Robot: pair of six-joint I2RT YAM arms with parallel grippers.
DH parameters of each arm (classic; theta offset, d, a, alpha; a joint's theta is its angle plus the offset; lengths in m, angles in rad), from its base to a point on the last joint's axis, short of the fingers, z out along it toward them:
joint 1: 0 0.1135 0.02 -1.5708
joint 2: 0 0 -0.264 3.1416
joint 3: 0.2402 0 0.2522 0
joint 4: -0.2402 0 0.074 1.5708
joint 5: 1.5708 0 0 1.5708
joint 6: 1.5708 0.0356 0 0
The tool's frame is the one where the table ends.
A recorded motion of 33 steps. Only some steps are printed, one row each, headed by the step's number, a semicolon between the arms.
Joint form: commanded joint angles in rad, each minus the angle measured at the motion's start. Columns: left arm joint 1, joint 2, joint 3, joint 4, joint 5, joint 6; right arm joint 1, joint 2, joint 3, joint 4, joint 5, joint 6.
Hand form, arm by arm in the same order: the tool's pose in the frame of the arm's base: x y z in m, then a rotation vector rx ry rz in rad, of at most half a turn. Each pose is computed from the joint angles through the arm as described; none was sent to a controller.
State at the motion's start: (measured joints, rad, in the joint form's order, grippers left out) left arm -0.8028 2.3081 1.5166 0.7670 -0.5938 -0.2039; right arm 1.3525 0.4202 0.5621 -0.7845 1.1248 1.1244
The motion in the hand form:
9: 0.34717 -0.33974 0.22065 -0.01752 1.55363 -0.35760; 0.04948 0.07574 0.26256 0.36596 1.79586 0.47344
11: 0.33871 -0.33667 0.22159 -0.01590 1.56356 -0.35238; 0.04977 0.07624 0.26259 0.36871 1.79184 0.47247
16: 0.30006 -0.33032 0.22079 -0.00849 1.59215 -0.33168; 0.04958 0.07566 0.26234 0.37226 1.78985 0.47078
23: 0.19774 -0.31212 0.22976 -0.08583 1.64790 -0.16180; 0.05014 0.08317 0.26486 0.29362 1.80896 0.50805
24: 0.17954 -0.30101 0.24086 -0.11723 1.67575 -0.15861; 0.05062 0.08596 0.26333 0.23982 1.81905 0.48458
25: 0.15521 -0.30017 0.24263 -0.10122 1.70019 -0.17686; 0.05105 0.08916 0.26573 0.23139 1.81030 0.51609
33: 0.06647 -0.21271 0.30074 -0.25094 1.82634 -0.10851; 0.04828 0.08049 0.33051 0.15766 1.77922 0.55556
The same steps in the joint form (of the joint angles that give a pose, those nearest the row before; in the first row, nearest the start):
9: -0.0133 -0.1773 -0.1220 0.0031 -0.0075 -0.0139; 0.0081 -0.0045 -0.0053 0.0221 0.0319 -0.0091
11: -0.0224 -0.2080 -0.1617 0.0000 -0.0183 -0.0170; 0.0065 -0.0030 -0.0068 0.0298 0.0348 -0.0123
16: -0.0805 -0.3122 -0.3104 0.0077 -0.0824 -0.0231; 0.0081 -0.0045 -0.0068 0.0237 0.0395 -0.0062
23: -0.2860 -0.5804 -0.5740 -0.1315 -0.4360 -0.0828; 0.0097 0.0001 -0.0175 0.1200 -0.0185 -0.1132
24: -0.3197 -0.6750 -0.6005 -0.2761 -0.4826 -0.1710; 0.0082 0.0077 -0.0251 0.1415 -0.0339 -0.1681
25: -0.3854 -0.7261 -0.6205 -0.3763 -0.5180 -0.2403; 0.0081 0.0093 -0.0298 0.1950 -0.0493 -0.1991
33: -0.6190 -1.0348 -0.4248 -1.8438 -0.6915 -1.2563; 0.0112 0.0584 0.2102 0.1250 -0.0849 -0.3342

